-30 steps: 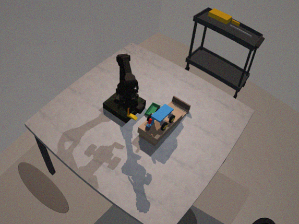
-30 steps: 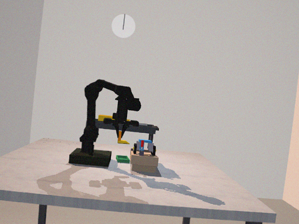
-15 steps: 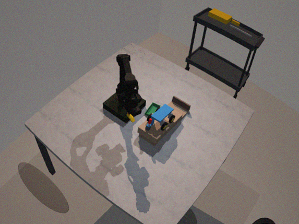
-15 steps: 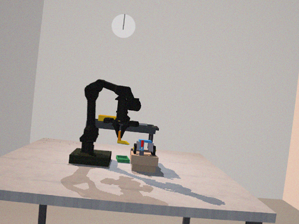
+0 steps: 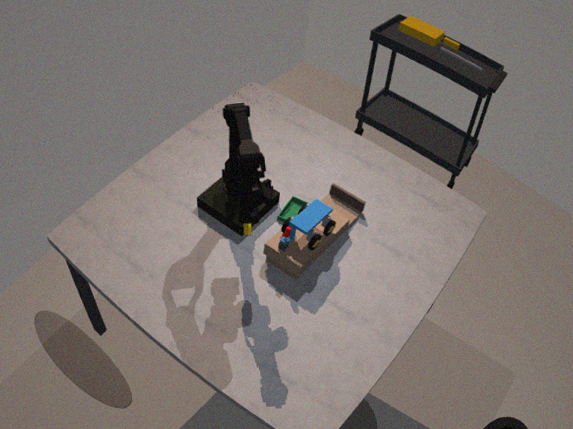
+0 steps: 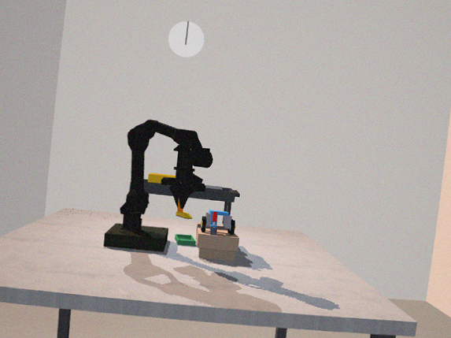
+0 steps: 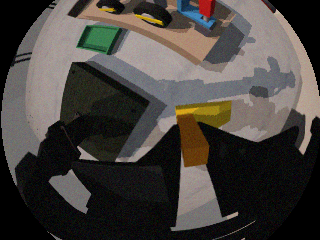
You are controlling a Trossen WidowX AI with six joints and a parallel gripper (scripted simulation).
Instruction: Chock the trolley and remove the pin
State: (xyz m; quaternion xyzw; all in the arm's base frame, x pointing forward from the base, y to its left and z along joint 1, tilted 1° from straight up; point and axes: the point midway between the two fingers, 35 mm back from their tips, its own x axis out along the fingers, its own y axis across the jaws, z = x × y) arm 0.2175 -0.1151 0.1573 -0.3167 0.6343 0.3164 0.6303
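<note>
Now: gripper tip 2 cm short of the yellow chock, 1 cm to the left of it and 1 cm above it. From my gripper tip the other things lie so: red-headed stop pin 12 cm ahead, 7 cm to the left, 5 cm below; then ramp 19 cm to the left, 13 cm below, 11 cm ahead; then blue-decked trolley 18 cm to the left, 12 cm ahead, 6 cm below.
</note>
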